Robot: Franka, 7 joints.
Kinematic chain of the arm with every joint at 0, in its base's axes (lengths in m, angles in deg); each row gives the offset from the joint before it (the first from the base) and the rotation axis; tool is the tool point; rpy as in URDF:
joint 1: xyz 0 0 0.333 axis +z
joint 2: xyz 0 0 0 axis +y
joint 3: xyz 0 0 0.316 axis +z
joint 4: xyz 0.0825 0 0 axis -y
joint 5: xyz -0.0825 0 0.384 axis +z
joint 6: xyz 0 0 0 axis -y
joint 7: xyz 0.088 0 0 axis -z
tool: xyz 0 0 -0.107 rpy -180 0 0
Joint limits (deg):
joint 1: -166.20..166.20
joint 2: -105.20..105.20
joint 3: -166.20..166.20
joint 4: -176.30..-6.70
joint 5: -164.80..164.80
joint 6: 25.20..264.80
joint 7: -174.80..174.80
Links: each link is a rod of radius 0.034 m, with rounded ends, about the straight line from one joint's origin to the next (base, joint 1, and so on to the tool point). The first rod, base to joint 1, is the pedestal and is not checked.
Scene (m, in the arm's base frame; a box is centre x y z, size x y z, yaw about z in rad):
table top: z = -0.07
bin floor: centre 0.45 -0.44 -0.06 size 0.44 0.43 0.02 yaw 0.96
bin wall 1: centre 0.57 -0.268 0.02 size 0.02 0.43 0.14 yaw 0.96
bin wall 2: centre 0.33 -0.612 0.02 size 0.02 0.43 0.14 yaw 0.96
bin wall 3: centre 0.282 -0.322 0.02 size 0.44 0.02 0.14 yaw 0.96
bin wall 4: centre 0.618 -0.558 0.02 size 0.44 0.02 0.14 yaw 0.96
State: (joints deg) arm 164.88 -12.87 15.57 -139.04 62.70 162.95 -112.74
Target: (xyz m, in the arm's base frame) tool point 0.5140 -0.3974 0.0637
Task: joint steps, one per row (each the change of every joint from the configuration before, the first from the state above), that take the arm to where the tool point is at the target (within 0.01 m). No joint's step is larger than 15 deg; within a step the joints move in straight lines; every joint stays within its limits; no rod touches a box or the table.
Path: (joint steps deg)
1: 0.13 -4.39 13.92 4.35 -0.06 -2.10 0.00
2: 0.13 -4.38 13.91 4.34 -0.07 -2.09 0.00
3: 0.14 -4.39 13.92 4.35 -0.06 -2.10 0.00
4: 0.13 -4.38 13.92 4.34 -0.06 -2.09 0.00
5: 0.13 -4.39 13.92 4.35 -0.06 -2.10 0.00
6: 0.13 -4.38 13.91 4.34 -0.07 -2.10 0.00
7: 0.13 -4.39 13.92 4.35 -0.06 -2.09 0.00
8: 0.14 -4.38 13.92 4.34 -0.06 -2.10 0.00
9: 0.13 -4.39 13.92 4.35 -0.06 -2.09 0.00
10: 0.13 -4.38 13.91 4.34 -0.07 -2.10 0.00

